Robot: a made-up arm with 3 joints. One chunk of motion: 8 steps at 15 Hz.
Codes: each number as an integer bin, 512 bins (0 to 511) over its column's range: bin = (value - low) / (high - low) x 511, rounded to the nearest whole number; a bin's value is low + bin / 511 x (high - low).
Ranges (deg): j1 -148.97..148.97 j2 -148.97..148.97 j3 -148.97..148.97
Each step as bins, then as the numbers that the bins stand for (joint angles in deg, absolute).
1 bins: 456 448 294
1 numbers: 116.90 112.24 22.45
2 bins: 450 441 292
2 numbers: 113.40 108.16 21.28
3 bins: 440 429 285
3 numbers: 107.57 101.16 17.20
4 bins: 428 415 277
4 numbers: 100.58 93.00 12.54
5 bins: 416 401 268
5 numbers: 93.58 84.83 7.29
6 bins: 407 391 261
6 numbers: 88.33 79.00 3.21
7 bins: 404 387 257
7 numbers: 86.58 76.67 0.87
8 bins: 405 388 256
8 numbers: 87.17 77.25 0.29
